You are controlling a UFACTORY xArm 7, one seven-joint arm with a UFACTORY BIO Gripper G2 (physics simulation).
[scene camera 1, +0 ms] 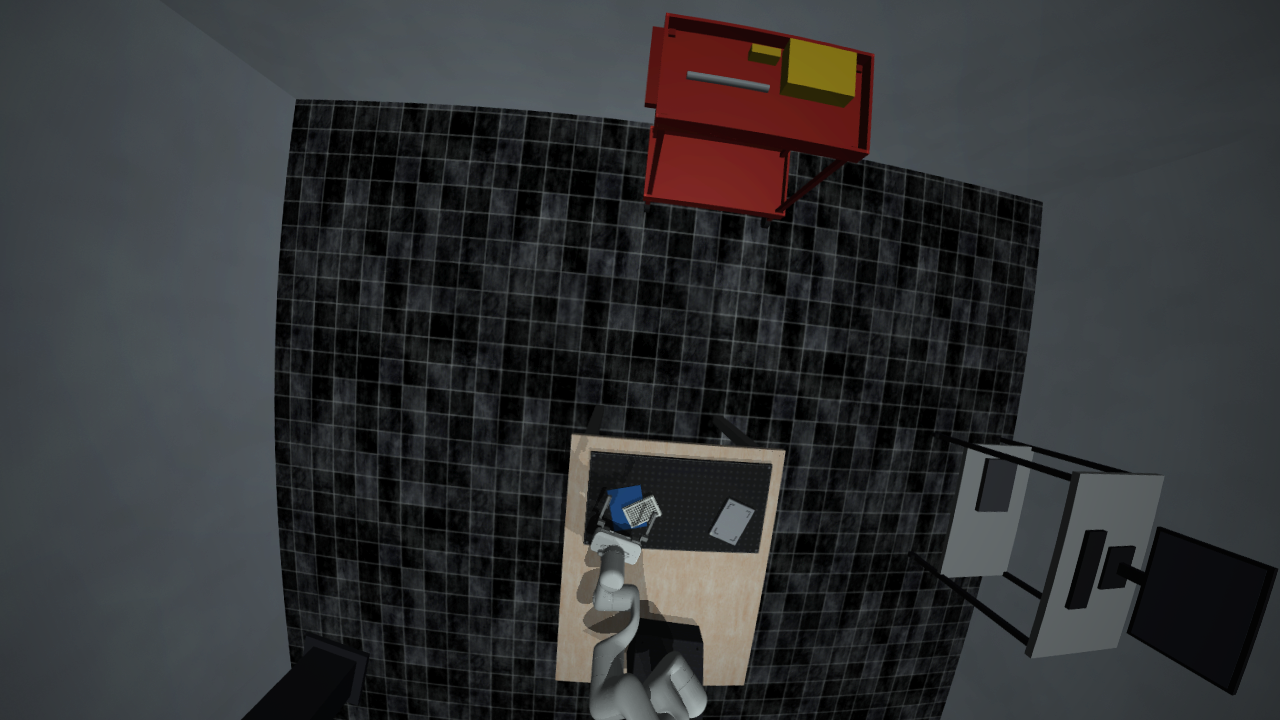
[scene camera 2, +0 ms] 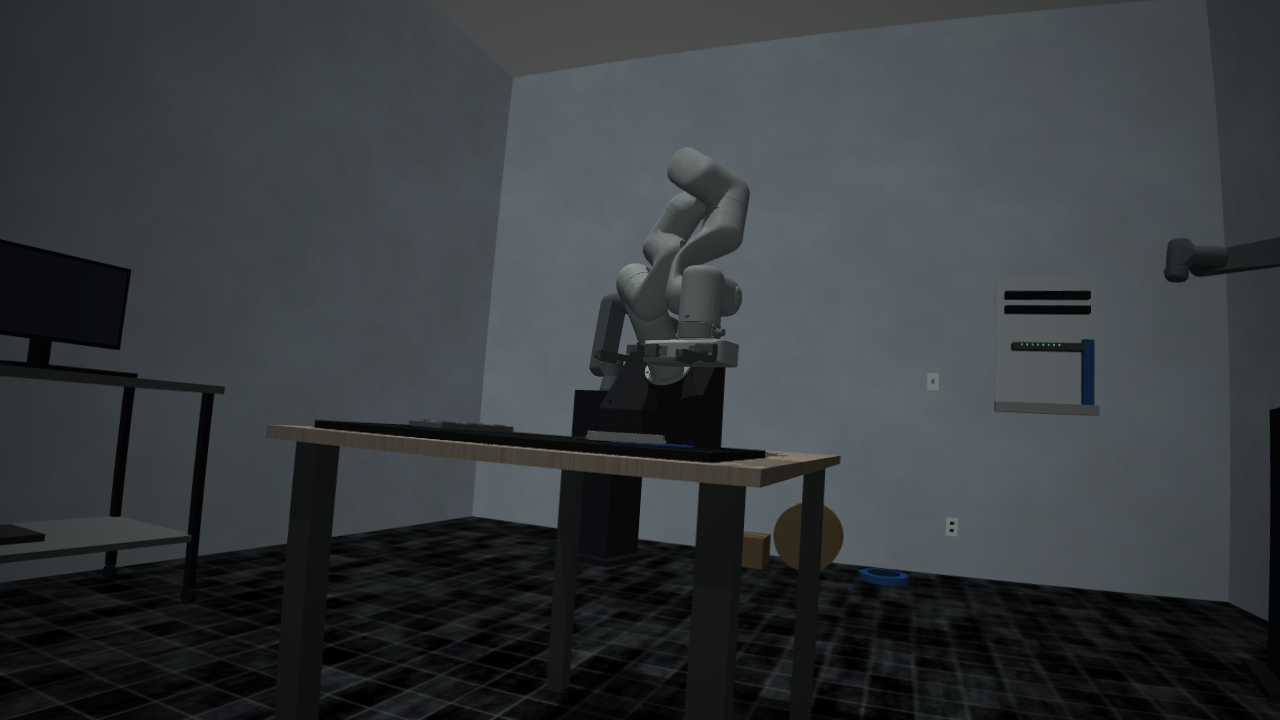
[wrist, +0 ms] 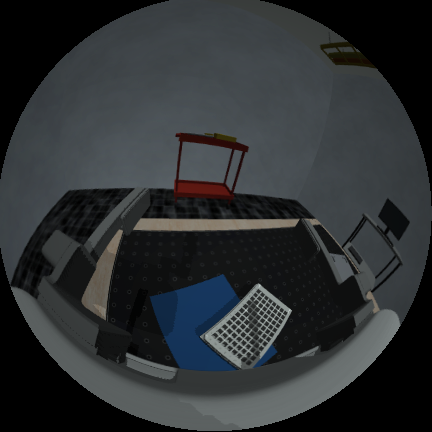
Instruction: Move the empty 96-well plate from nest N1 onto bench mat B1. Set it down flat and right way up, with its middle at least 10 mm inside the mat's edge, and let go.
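Where they show: hand at its tool point: (scene camera 1: pixel 630 509) (scene camera 2: pixel 644 356) (wrist: pixel 230 227); arm's base at its link origin: (scene camera 2: pixel 668 369).
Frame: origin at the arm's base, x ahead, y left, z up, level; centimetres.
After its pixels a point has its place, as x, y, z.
The white 96-well plate (scene camera 1: pixel 640 511) @(55.3, 27.5, -17.9) (scene camera 2: pixel 626 437) @(58.9, 29.6, -17.5) (wrist: pixel 250 325) @(55.7, 27.3, -17.6) lies wells up and looks level on the blue bench mat (scene camera 1: pixel 625 495) @(59.7, 34.9, -18.2) (wrist: pixel 195 320) @(56.9, 35.1, -18.2). It is turned relative to the mat and overhangs the mat's right edge in the wrist view. Its middle looks close to that edge, just inside; the exact margin cannot be told. My gripper (scene camera 1: pixel 632 505) @(61.7, 34.0, -4.4) (wrist: pixel 223 210) @(61.7, 34.0, -4.4) is wide open and empty, raised above the mat and plate, with no finger touching the plate. The grey nest (scene camera 1: pixel 732 521) @(61.7, -8.0, -17.2) (scene camera 2: pixel 460 426) @(66.2, -2.8, -17.8) with corner marks stands to the right in the overhead view, with no plate on it.
Mat and nest are on a black perforated board (scene camera 1: pixel 684 488) @(68.8, 14.3, -18.5) (wrist: pixel 200 250) @(70.1, 35.0, -18.4) on the wooden table (scene camera 1: pixel 698 591) @(27.5, -7.0, -19.8) (scene camera 2: pixel 537 454) @(82.3, 31.7, -20.3). A red cart (scene camera 1: pixel 716 170) (wrist: pixel 202 189) stands beyond it. A desk (scene camera 1: pixel 1096 564) with a monitor (scene camera 1: pixel 1203 608) is to the right.
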